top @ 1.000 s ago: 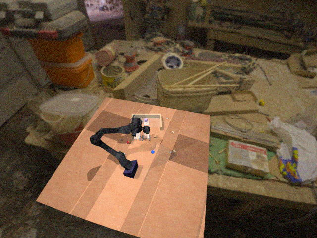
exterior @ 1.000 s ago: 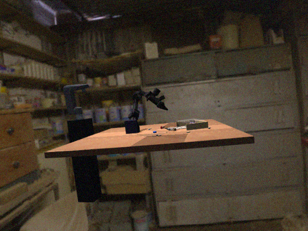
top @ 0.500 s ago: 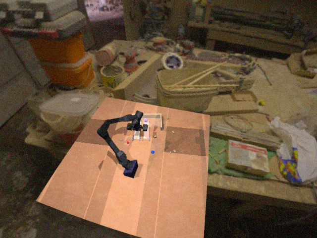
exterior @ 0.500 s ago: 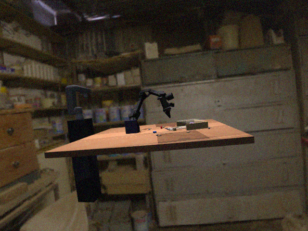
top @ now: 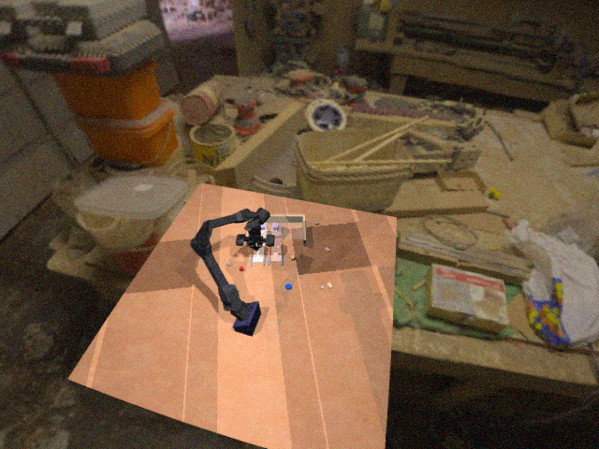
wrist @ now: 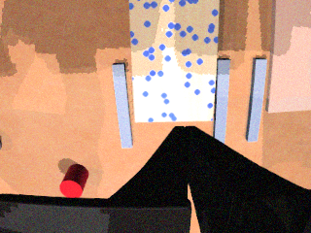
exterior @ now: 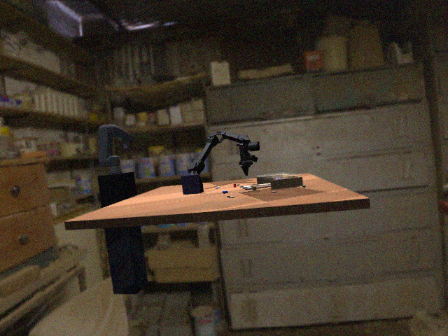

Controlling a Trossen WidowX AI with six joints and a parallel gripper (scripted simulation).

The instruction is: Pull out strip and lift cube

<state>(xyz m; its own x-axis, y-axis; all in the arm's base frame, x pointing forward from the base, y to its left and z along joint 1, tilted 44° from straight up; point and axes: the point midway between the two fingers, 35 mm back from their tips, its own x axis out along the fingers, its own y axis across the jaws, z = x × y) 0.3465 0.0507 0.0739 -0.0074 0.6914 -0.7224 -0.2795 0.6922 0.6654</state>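
Now: gripper tip 9 cm past the red ball, 6 cm above it and 5 cm to the right of it. Also, from my gripper tip: blue ball (21 cm to the right, 12 cm behind, 7 cm below).
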